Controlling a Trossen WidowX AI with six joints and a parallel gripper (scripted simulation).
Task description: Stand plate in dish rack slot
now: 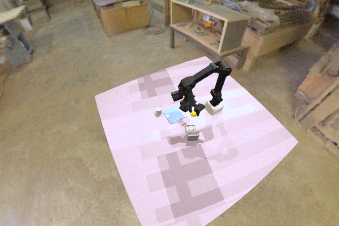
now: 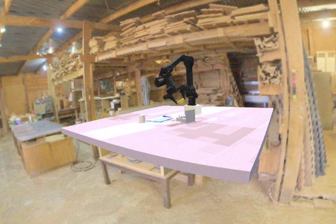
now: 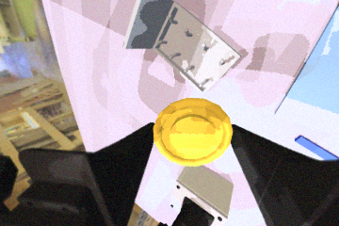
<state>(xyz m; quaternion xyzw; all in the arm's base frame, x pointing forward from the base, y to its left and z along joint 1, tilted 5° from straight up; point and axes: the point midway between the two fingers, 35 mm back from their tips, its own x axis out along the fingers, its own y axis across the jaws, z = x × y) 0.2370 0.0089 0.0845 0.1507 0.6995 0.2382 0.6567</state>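
The grey dish rack is 10 cm below my gripper tip, 6 cm to the left of it and 5 cm ahead of it. Also, from my gripper tip: blue spoon 17 cm to the right, 12 cm below, 5 cm behind; yellow plate right at my gripper tip; light blue mat 15 cm to the right, 12 cm below, 6 cm ahead.
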